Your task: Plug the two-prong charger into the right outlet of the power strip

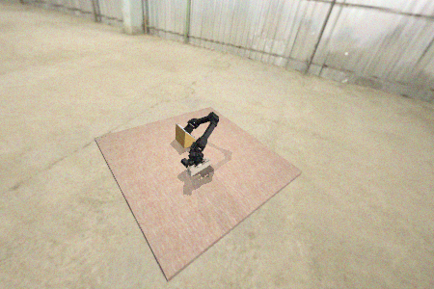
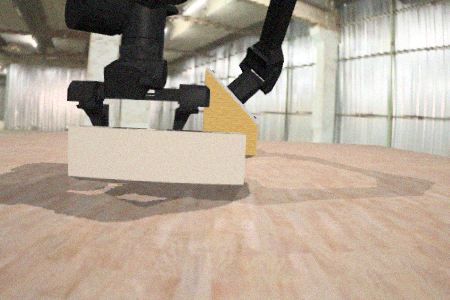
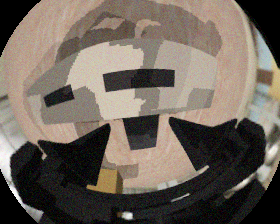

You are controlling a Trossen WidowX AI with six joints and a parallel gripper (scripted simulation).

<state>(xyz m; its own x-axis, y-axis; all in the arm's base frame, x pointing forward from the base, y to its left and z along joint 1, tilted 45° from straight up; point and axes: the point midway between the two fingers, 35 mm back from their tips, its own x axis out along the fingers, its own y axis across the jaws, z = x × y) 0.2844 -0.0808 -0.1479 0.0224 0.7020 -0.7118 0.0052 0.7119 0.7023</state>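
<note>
Right now my gripper tip is 30 mm short of the charger and 10 mm below it.
</note>
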